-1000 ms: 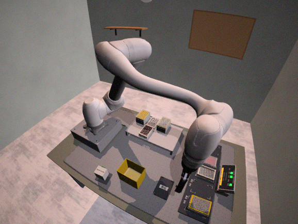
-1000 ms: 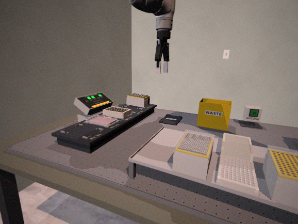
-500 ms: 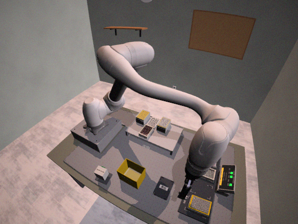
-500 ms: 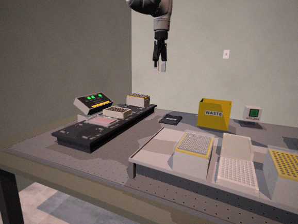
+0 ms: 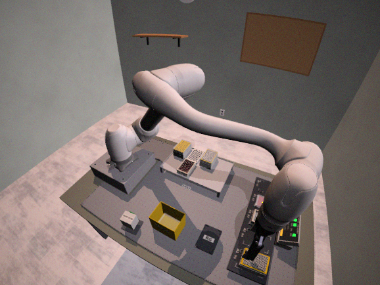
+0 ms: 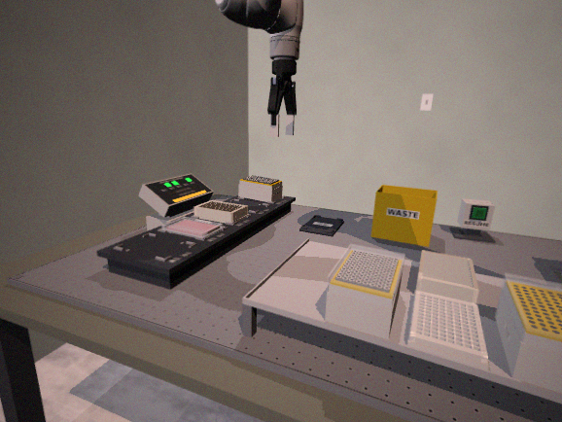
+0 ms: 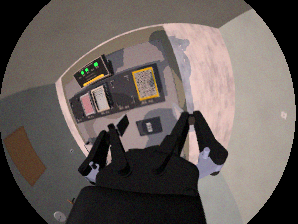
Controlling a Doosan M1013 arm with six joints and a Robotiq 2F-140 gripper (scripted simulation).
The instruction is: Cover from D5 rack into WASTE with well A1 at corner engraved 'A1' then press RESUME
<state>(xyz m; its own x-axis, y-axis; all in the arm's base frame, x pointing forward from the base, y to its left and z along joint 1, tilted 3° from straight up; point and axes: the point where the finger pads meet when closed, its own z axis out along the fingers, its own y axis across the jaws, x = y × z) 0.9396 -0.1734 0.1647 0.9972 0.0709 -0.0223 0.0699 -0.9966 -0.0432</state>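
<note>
My gripper is now 7 cm short of the tip rack and 19 cm above it. Also, from my hand: pink plate (5 cm ahead, 38 cm to the left, 23 cm below); regrip nest (17 cm behind, 4 cm to the left, 28 cm below); reservoir (5 cm ahead, 25 cm to the left, 23 cm below).
</note>
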